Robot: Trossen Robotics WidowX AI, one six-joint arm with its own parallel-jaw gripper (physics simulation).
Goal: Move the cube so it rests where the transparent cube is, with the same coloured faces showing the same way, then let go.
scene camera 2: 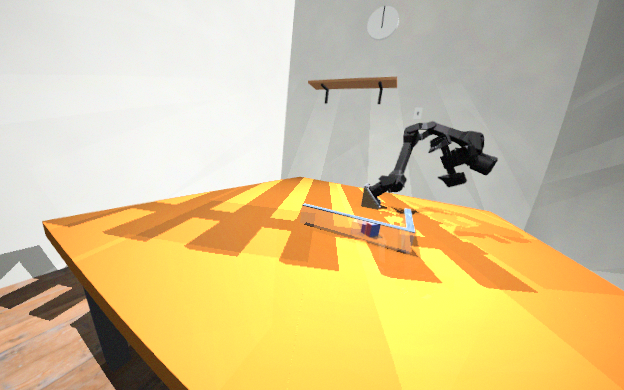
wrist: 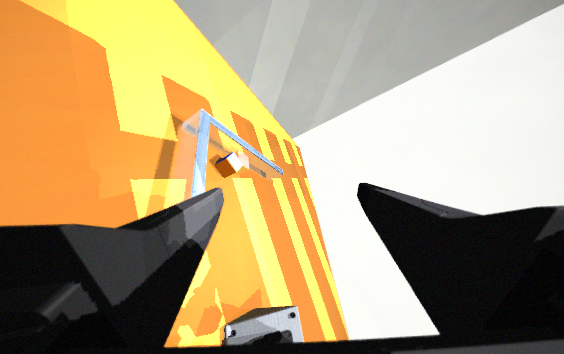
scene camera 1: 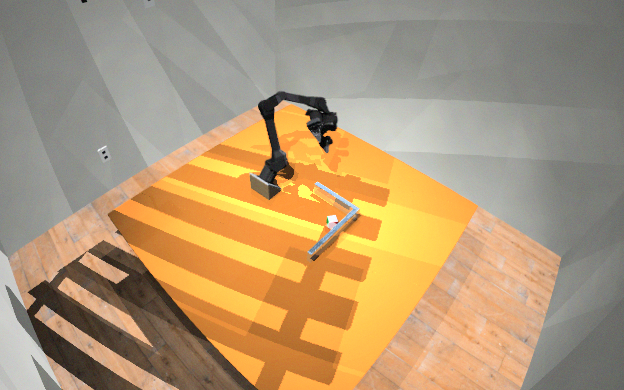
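Pixels of known places: gripper, fingertip midpoint: [scene camera 2: 434, 164] [wrist: 290, 191] [scene camera 1: 323, 147]; arm's base at its link origin: [scene camera 2: 372, 192] [scene camera 1: 264, 180].
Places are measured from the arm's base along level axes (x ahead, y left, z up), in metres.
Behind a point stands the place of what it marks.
The small cube [scene camera 1: 332, 218] @(x 0.360, y 0.035, z -0.022 m) [scene camera 2: 373, 229] [wrist: 228, 165] @(x 0.347, y 0.049, z -0.029 m) sits on the orange table, inside the angle of an L-shaped clear wall. It shows white and green faces in scene camera 1, blue and red in scene camera 2, orange and white with a thin blue edge in the wrist view. The transparent cube [wrist: 243, 160] @(x 0.378, y 0.004, z -0.022 m) is a faint pale shape right beside it, close to the wall; its face colours are too faint to tell. My gripper [scene camera 1: 323, 145] @(x 0.178, y 0.193, z 0.167 m) [scene camera 2: 435, 163] @(x 0.178, y 0.193, z 0.167 m) [wrist: 290, 191] @(x 0.178, y 0.193, z 0.167 m) is open and empty, high above the table and well away from both cubes.
The clear L-shaped wall [scene camera 1: 345, 220] @(x 0.416, y 0.046, z -0.002 m) [scene camera 2: 330, 211] @(x 0.415, y -0.083, z -0.002 m) [wrist: 202, 150] @(x 0.328, y 0.136, z -0.002 m) has a light-blue top rim and stands on the table [scene camera 1: 425, 225] @(x 0.698, y 0.306, z -0.062 m) [scene camera 2: 300, 325] @(x 0.734, y -0.015, z -0.062 m) [wrist: 50, 150] @(x 0.285, y 0.276, z -0.061 m) around two sides of the cube. The arm's base [scene camera 1: 264, 186] @(x 0.037, y -0.039, z 0.012 m) [scene camera 2: 370, 197] @(x 0.060, y -0.003, z -0.012 m) [wrist: 265, 321] @(x 0.052, y 0.006, z -0.005 m) stands beyond the wall's open side.
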